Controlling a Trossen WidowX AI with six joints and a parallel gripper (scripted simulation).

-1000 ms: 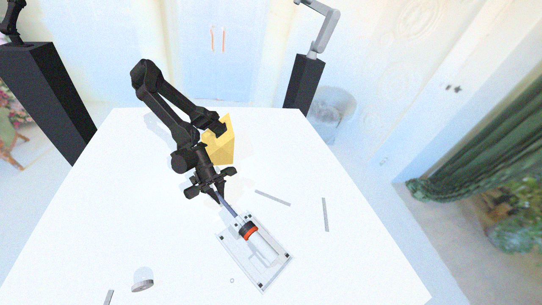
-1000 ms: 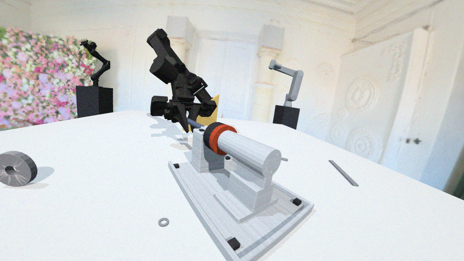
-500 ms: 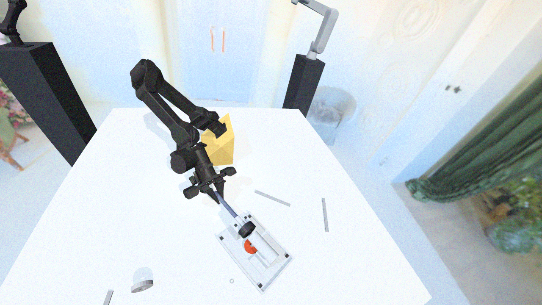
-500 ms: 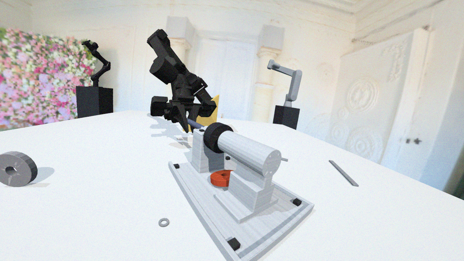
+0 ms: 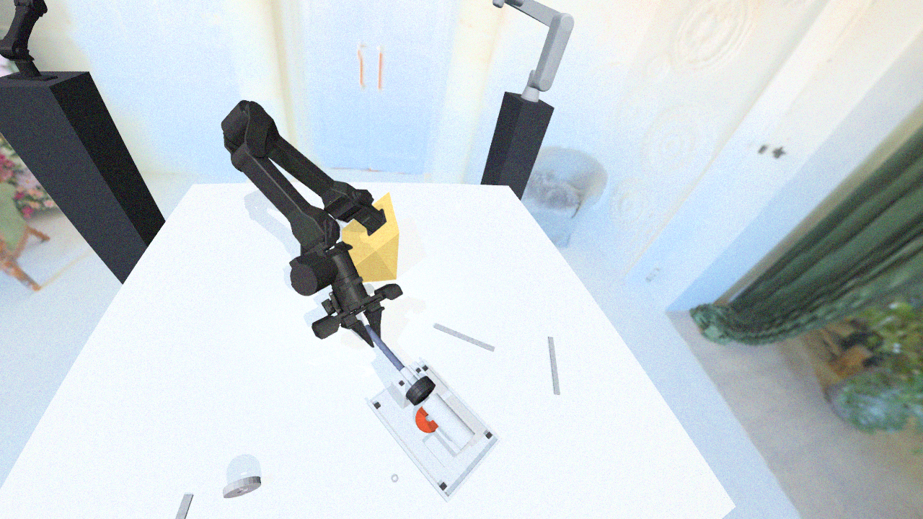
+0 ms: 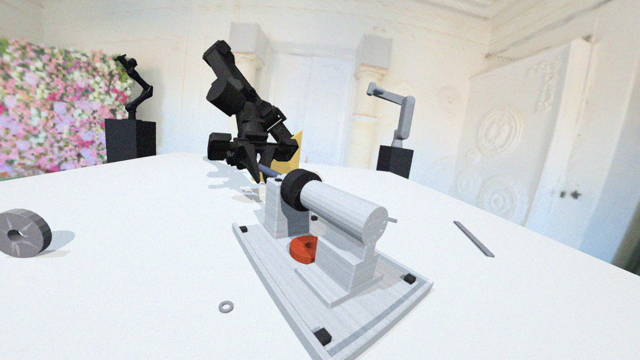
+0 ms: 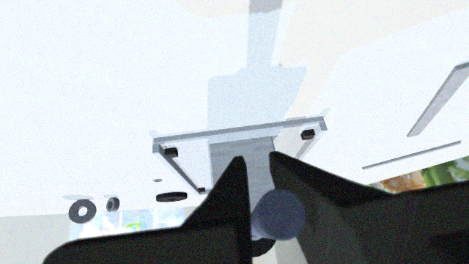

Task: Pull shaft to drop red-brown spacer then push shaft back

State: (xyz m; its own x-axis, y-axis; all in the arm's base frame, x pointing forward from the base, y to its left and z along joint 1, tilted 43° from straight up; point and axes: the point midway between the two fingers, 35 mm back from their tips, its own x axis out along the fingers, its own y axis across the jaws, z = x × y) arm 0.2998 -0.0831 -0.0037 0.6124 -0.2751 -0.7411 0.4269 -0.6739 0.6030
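The blue-grey shaft lies 5 cm ahead of my gripper tip, 2 cm to the left of it and 3 cm above it. From my gripper tip the other things lie so: grey disc 20 cm ahead, 25 cm to the right, 3 cm below; black spacer 13 cm ahead, 6 cm to the left, 3 cm above; red-brown spacer 16 cm ahead, 7 cm to the left, 4 cm below.
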